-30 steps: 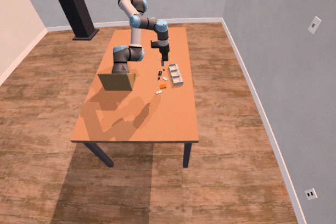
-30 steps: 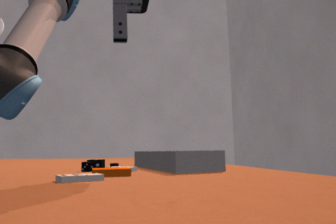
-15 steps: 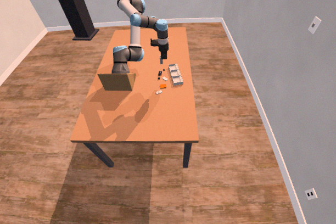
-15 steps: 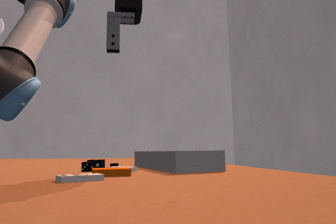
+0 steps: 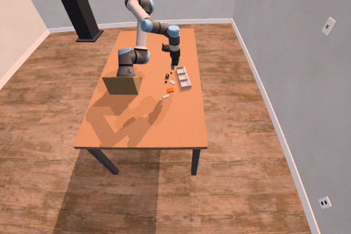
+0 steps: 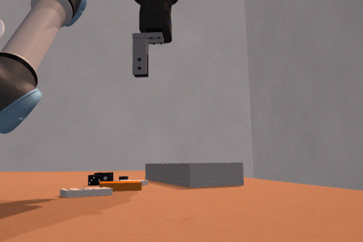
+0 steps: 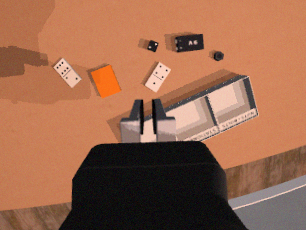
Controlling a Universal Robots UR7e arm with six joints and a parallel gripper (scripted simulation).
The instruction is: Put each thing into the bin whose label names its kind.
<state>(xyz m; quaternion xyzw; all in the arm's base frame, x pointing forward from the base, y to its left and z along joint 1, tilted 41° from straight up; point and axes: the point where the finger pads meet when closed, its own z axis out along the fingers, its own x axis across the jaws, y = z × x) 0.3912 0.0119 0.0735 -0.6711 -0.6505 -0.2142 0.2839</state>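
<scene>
Right now the grey bin tray is 170 mm below my hand, 80 mm to the left of it and 70 mm ahead of it. The rest, counted from my hand: orange domino (180 mm below, 70 mm to the right, 20 mm behind); black die (180 mm below, 70 mm behind, 20 mm to the left); black 9V battery (180 mm below, 70 mm to the left, 70 mm behind).
</scene>
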